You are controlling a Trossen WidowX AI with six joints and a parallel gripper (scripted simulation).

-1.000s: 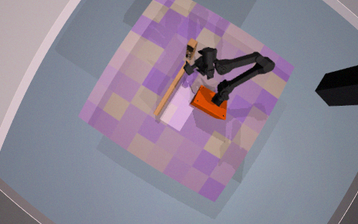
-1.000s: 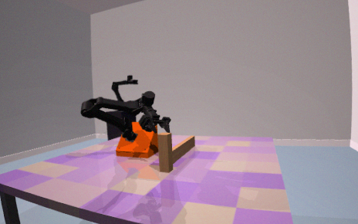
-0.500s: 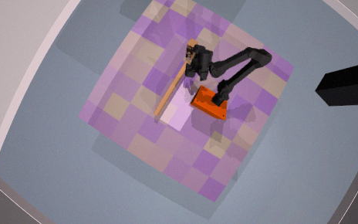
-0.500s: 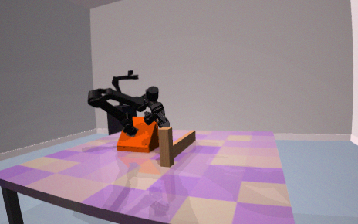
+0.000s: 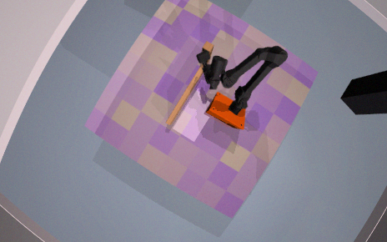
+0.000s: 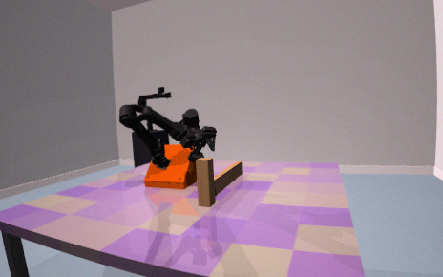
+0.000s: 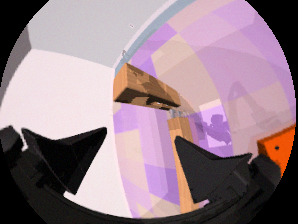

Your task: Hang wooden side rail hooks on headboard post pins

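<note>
My gripper tip is 30 mm short of the wooden headboard post, 80 mm to the left of it and 80 mm above it.
</note>
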